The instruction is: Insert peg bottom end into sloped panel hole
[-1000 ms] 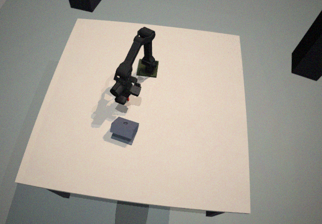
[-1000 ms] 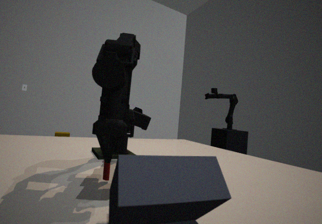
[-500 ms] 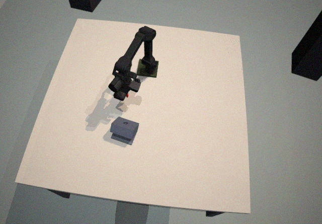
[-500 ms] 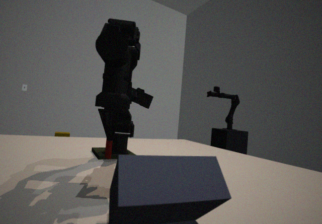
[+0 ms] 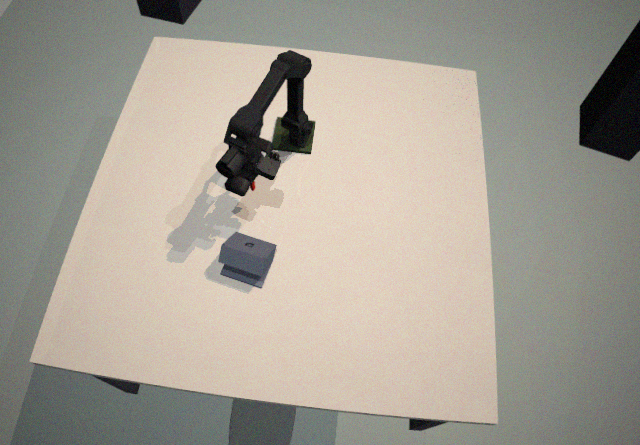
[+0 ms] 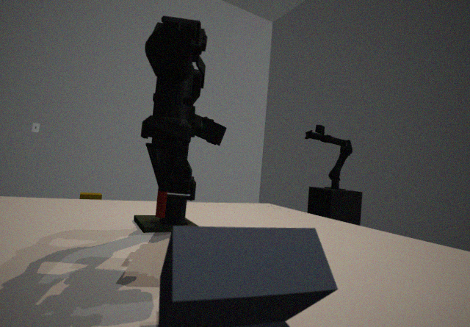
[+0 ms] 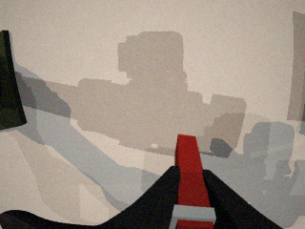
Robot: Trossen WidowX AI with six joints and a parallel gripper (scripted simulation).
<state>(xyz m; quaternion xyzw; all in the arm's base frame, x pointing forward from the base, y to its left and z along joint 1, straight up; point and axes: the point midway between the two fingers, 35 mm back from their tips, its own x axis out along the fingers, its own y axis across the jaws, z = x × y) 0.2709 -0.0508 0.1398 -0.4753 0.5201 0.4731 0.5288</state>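
My gripper tip is now 19 cm short of the blue-grey sloped panel, 6 cm to the right of it and 6 cm above it. Round my gripper tip: red peg 2 cm above.
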